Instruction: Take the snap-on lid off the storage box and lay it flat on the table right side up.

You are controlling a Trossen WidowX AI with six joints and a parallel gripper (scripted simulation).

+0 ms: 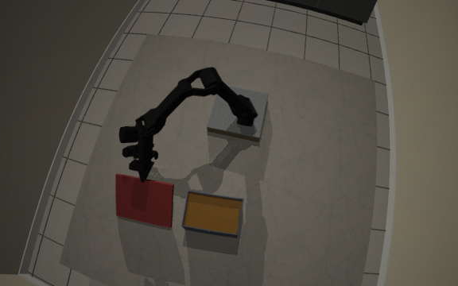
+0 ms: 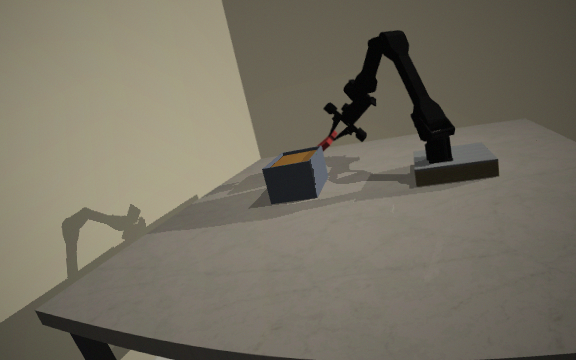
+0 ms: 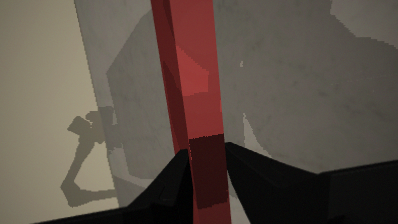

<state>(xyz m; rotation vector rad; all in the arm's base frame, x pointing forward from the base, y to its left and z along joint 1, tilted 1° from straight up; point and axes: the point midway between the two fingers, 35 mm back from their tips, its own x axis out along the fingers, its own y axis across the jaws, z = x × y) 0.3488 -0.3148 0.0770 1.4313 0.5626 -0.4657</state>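
Right now my gripper tip is 7 cm short of the flat red lid, 4 cm above it and 1 cm to the right of it. From my gripper tip the other things lie so: blue-grey storage box (28 cm to the left, 5 cm ahead, 4 cm below).
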